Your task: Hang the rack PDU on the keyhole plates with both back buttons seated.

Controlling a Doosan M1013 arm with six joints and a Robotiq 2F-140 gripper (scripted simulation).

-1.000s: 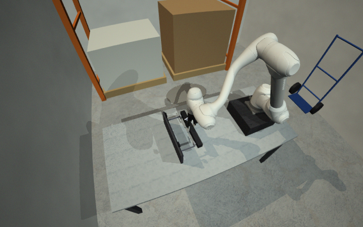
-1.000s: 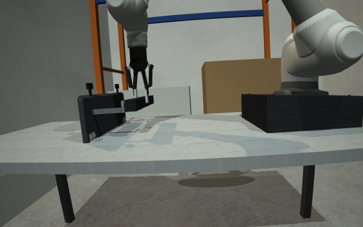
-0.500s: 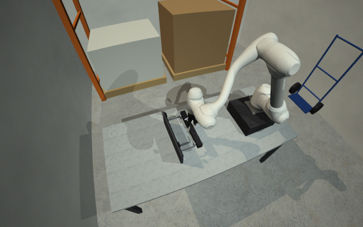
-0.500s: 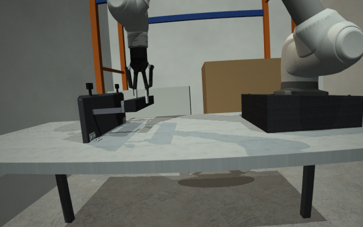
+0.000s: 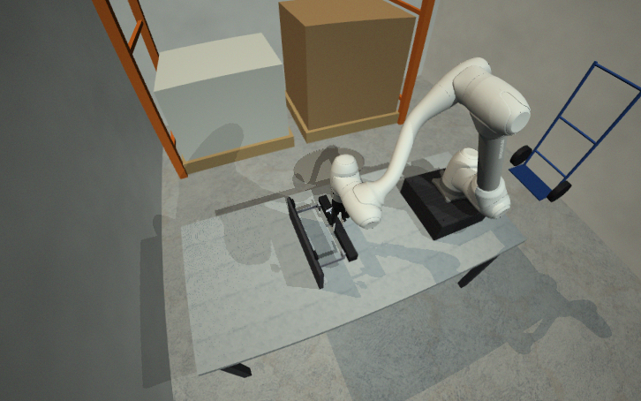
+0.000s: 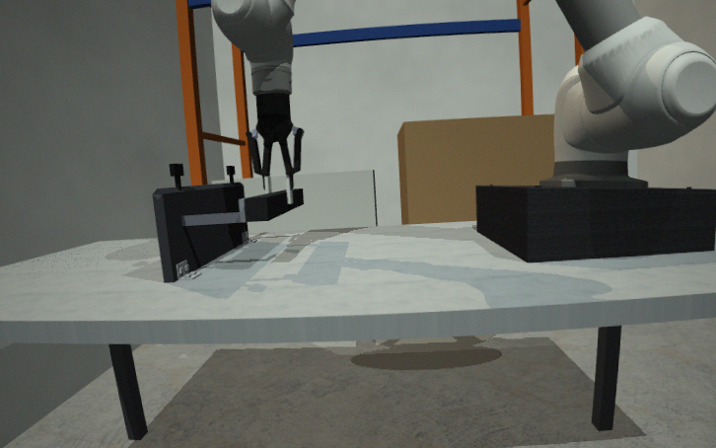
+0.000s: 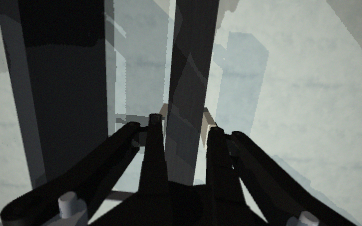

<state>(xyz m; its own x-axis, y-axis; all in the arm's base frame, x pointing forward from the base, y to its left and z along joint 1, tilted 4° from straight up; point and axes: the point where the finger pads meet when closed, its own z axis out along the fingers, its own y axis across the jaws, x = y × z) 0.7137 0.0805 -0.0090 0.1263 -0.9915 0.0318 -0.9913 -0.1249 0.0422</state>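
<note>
The rack PDU is 2 cm ahead of my hand and 3 cm below it. The rest, counted from my hand: mounting board: 17 cm ahead, 2 cm to the left, 7 cm below.
</note>
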